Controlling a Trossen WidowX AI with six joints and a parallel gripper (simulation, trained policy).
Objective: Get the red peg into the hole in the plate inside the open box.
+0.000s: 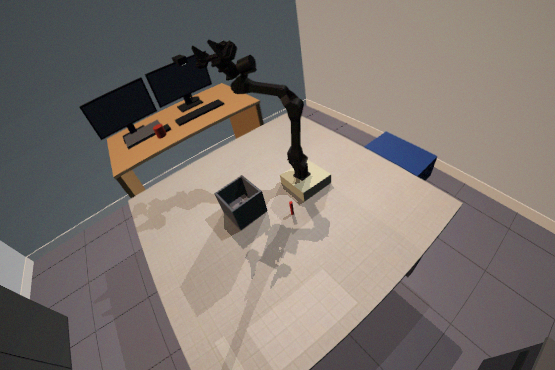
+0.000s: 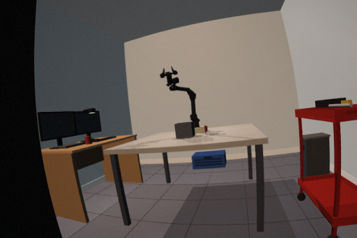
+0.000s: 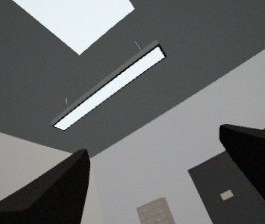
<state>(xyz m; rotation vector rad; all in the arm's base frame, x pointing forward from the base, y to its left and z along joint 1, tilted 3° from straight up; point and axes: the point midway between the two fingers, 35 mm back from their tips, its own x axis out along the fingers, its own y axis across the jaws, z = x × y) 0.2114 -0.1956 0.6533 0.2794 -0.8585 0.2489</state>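
Now: gripper tip 3 cm past the red peg, 31 cm to the right of it and 70 cm above it. Round my gripper tip: plate: 11 cm ahead, 12 cm to the left, 69 cm below.
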